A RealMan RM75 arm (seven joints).
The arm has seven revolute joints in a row. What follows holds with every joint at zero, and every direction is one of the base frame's. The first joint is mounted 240.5 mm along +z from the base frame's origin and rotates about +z. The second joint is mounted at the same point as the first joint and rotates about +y. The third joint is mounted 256 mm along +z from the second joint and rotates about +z. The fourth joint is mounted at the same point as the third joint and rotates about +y. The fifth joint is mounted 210 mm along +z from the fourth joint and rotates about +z. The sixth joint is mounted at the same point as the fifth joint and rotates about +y. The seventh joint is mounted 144 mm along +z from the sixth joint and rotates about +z. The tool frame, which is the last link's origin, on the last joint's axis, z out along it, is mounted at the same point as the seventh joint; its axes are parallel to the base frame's.
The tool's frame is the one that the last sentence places.
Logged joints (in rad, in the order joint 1, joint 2, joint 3, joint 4, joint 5, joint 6, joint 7), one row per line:
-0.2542 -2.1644 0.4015 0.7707 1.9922 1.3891 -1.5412
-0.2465 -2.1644 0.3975 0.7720 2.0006 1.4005 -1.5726
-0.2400 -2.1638 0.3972 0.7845 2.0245 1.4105 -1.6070
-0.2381 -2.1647 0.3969 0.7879 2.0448 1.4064 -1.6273
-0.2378 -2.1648 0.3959 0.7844 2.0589 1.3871 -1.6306
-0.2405 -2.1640 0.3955 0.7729 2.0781 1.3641 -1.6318
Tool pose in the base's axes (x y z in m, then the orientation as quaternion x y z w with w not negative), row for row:
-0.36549 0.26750 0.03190 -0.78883 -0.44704 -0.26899 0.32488
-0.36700 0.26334 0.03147 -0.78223 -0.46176 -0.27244 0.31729
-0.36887 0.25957 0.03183 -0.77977 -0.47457 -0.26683 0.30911
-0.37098 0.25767 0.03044 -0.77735 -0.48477 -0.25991 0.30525
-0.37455 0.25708 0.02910 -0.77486 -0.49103 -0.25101 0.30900
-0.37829 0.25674 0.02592 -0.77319 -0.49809 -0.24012 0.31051
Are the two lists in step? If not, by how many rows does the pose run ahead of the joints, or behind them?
They are in step.
